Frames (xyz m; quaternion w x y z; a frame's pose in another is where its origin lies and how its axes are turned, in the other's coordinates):
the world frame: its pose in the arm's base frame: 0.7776 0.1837 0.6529 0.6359 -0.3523 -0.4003 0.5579
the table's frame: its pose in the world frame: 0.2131 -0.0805 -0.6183 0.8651 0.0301 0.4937 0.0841
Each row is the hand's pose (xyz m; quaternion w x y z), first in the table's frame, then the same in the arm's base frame.
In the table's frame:
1: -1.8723 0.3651 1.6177 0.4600 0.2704 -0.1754 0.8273
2: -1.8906 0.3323 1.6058 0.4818 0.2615 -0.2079 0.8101
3: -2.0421 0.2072 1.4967 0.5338 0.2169 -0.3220 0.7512
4: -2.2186 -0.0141 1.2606 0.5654 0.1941 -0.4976 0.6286
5: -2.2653 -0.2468 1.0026 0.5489 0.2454 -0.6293 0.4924
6: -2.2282 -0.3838 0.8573 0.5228 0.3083 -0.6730 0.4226
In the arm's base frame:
1: -0.8533 0.8086 1.5215 0.1809 -0.0039 0.4749 0.8612
2: -0.8434 0.7886 1.5540 0.1980 -0.0113 0.4385 0.8766
3: -0.8374 0.6154 1.6971 0.2322 -0.0321 0.3064 0.9226
4: -0.7425 0.3193 1.8951 0.2894 -0.0031 0.1004 0.9519
5: -0.5386 0.0713 2.0359 0.3610 0.0906 -0.0553 0.9265
6: -0.3749 -0.0358 2.0906 0.4066 0.1662 -0.1047 0.8922

